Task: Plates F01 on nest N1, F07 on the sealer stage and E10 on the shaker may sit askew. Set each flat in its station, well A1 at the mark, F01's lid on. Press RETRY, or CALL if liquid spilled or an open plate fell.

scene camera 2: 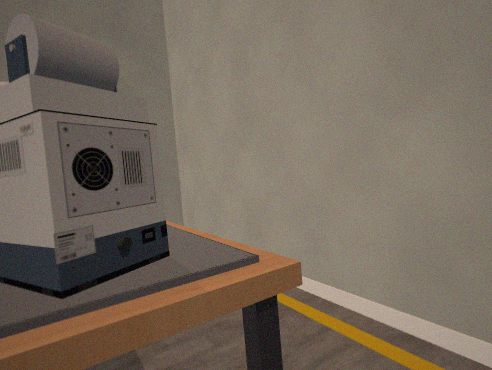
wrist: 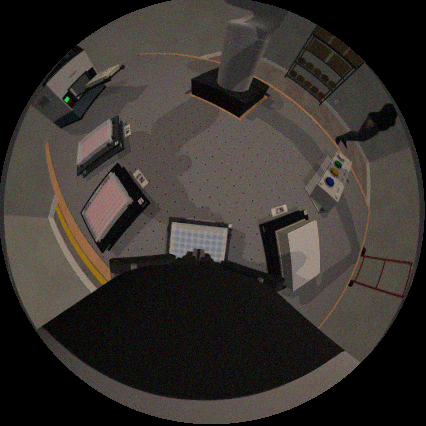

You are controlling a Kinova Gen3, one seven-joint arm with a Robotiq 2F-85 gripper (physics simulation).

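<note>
My gripper [wrist: 197, 255] is shut and empty, in front of the plate with blue wells [wrist: 199, 239], likely E10 on the shaker, whose near part it hides. A pink plate [wrist: 96, 142] rests on nest N1 [wrist: 119, 134] at the left; whether its lid is on or it lies flat is too small to tell. The sealer [scene camera 2: 30, 185] [wrist: 70, 75] stands at the upper left of the wrist view with a green display. A pale flat piece [wrist: 104, 75] juts from it; I cannot tell whether this is F07. The button box [wrist: 326, 182] at the right has green, yellow and blue buttons.
Another pink plate [wrist: 107, 204] sits on nest N3 [wrist: 141, 201] at the left. A white-topped block [wrist: 305, 252] stands on nest N2 [wrist: 270, 237] at the right. The arm's black base [wrist: 215, 92] is at the top. A shelf rack and a person are beyond the table.
</note>
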